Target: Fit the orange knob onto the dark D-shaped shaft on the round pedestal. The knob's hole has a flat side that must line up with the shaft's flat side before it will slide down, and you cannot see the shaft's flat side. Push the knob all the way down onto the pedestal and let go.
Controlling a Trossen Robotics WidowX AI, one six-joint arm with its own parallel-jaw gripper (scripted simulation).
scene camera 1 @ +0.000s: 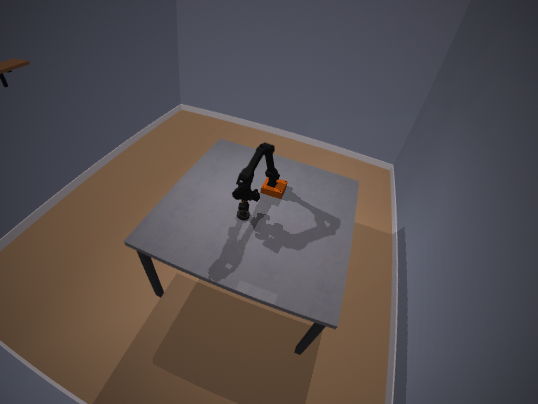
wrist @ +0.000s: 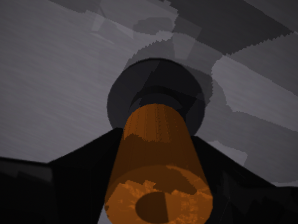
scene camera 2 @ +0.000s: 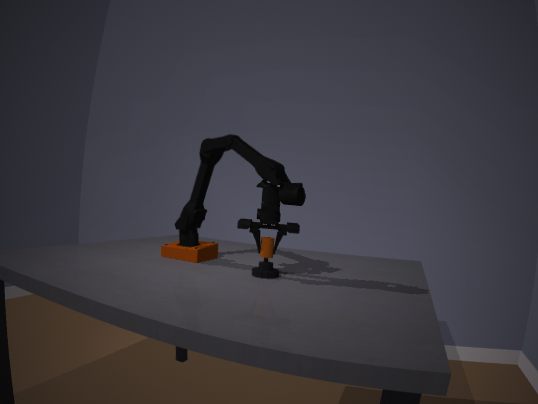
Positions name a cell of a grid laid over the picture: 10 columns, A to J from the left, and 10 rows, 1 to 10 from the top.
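The gripper (scene camera 2: E7), visible also in the wrist view (wrist: F7), carries an orange knob. A pedestal (wrist: F4) is in view as well.
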